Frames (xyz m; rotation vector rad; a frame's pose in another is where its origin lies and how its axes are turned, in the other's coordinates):
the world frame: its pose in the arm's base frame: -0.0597 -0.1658 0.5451 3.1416 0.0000 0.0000
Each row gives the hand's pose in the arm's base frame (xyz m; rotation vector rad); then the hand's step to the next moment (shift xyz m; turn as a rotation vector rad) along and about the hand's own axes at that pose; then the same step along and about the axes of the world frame.
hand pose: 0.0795 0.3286 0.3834 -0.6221 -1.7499 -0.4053
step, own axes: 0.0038 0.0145 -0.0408 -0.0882 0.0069 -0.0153
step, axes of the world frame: 0.0398 0.0109 -0.0137 0.0321 0.0206 0.0813
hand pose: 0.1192 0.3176 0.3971 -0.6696 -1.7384 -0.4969
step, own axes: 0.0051 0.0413 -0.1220 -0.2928 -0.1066 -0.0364
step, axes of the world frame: 0.1148 0.0462 -0.0362 0.0103 0.1560 0.2720
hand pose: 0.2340 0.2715 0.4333 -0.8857 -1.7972 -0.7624
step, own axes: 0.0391 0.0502 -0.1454 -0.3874 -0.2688 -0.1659
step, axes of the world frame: 0.1004 0.0809 -0.0925 -0.0366 0.3706 0.3334
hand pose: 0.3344 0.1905 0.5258 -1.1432 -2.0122 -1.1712
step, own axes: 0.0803 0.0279 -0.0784 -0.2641 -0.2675 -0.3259
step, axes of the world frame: -0.0126 0.0296 -0.1111 -0.0907 0.4618 0.1614
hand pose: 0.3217 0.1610 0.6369 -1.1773 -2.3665 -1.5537
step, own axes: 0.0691 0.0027 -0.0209 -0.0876 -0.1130 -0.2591
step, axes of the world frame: -0.0538 -0.0218 -0.0430 -0.0952 0.2802 -0.0013
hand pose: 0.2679 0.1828 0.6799 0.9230 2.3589 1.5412
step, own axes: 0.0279 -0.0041 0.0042 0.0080 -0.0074 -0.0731
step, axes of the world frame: -0.0218 -0.0184 0.0004 -0.0430 0.0533 -0.0277
